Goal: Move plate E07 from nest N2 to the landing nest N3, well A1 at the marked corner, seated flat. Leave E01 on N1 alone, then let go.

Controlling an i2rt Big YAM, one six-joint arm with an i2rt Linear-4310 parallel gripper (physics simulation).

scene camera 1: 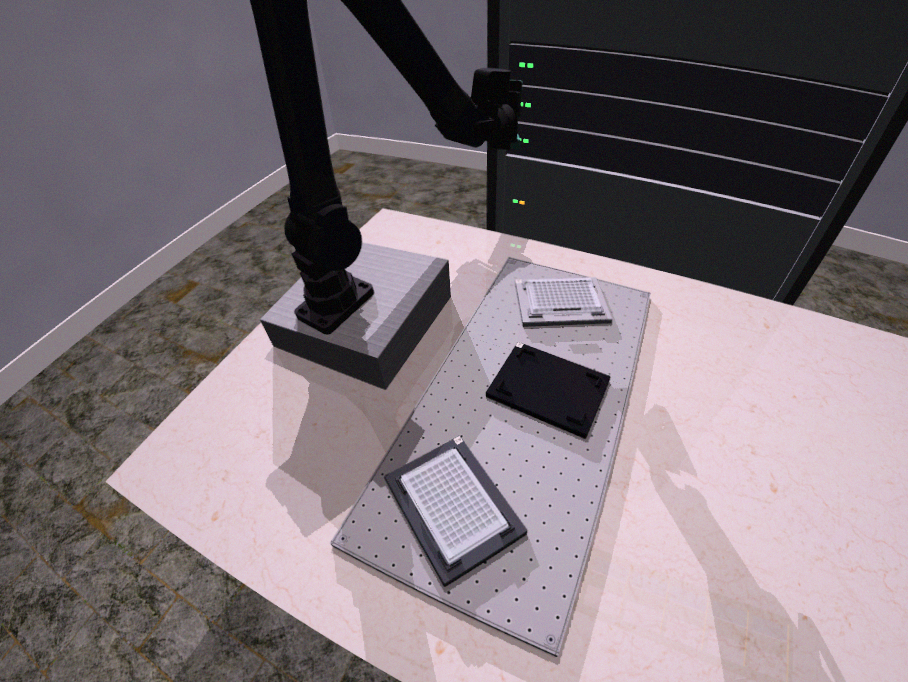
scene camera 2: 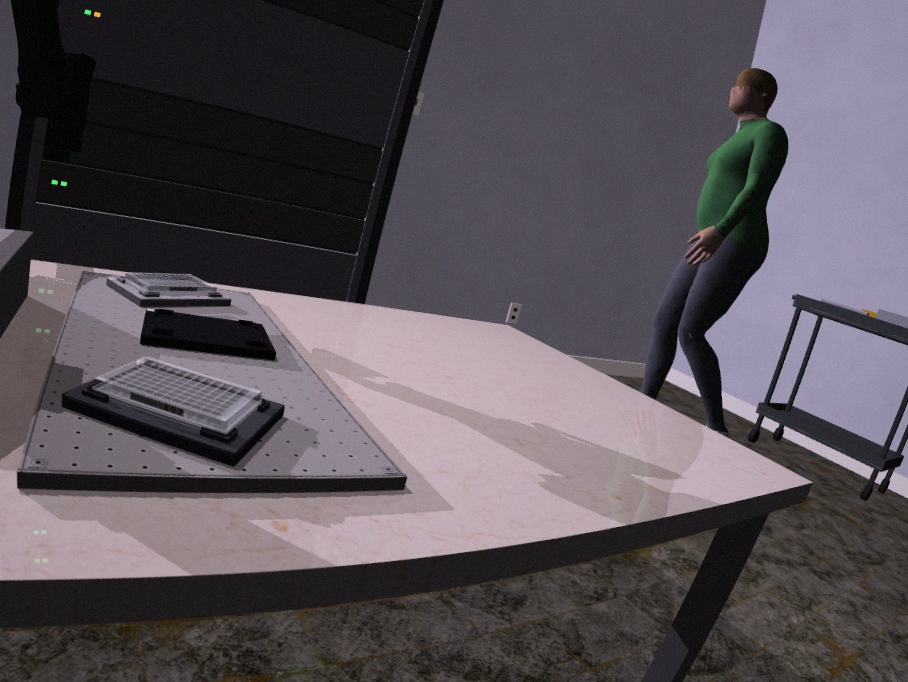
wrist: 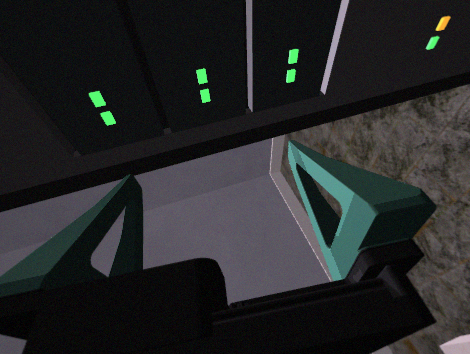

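Observation:
A clear 96-well plate (scene camera 1: 453, 505) (scene camera 2: 179, 392), its front label looking like E07, sits on a dark nest (scene camera 1: 449, 572) (scene camera 2: 157, 434) at the near end of the perforated board. The empty black nest (scene camera 1: 548, 389) (scene camera 2: 207, 334) lies mid-board, with a small white mark at one corner. Another clear plate (scene camera 1: 563, 295) (scene camera 2: 170, 283), its label too small to read, sits on the light grey nest (scene camera 1: 568, 320) (scene camera 2: 183, 300) at the far end. My gripper (scene camera 1: 518, 137) (wrist: 212, 165) is open and empty, high beyond the far end of the board; its teal fingers stand wide apart in the wrist view.
The perforated board (scene camera 1: 539, 506) (scene camera 2: 315, 440) lies on the pale table (scene camera 1: 748, 440) (scene camera 2: 477, 411). The arm's base stands on a grey block (scene camera 1: 400, 293) beside the board. A dark equipment rack (scene camera 1: 493, 187) stands behind the table. A person in green (scene camera 2: 741, 183) and a cart (scene camera 2: 829, 433) are beyond it.

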